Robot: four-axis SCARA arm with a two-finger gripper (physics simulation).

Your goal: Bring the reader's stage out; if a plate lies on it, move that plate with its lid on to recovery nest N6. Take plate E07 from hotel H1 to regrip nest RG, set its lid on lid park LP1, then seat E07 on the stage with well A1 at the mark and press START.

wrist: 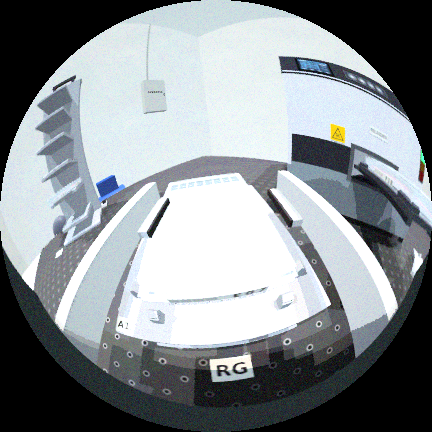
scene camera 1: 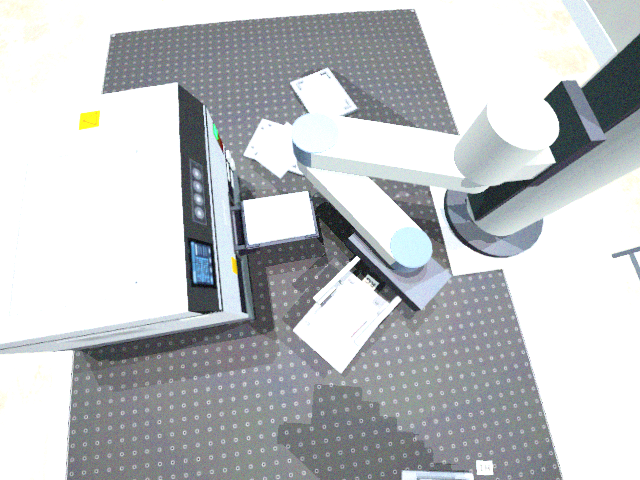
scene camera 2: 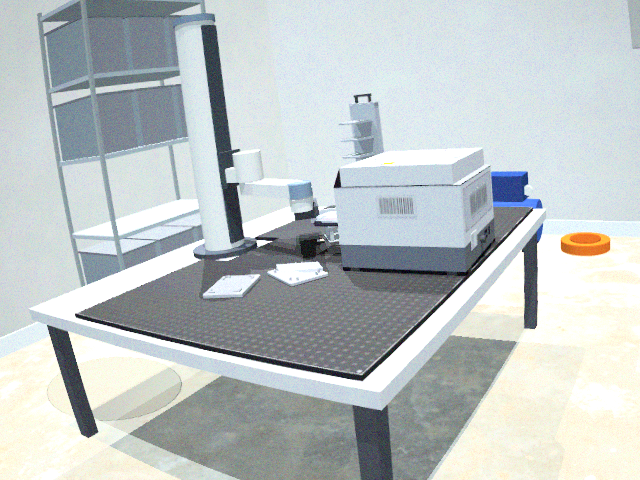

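A lidded white plate lies on regrip nest RG; its small front label is not clearly readable. My gripper is open, with its fingers close along both long sides of that plate, the pads near the lid's edges, and no grip on it. The reader's stage is out and bears another white plate. The green button is on the reader's front. Hotel H1 stands upright, with shelves facing sideways in the wrist view.
The reader fills the left of scene camera 1. Two white nests or parks lie beyond the stage; the arm partly covers the nearer one. The arm's column stands at the mat's edge. A storage rack stands behind the table.
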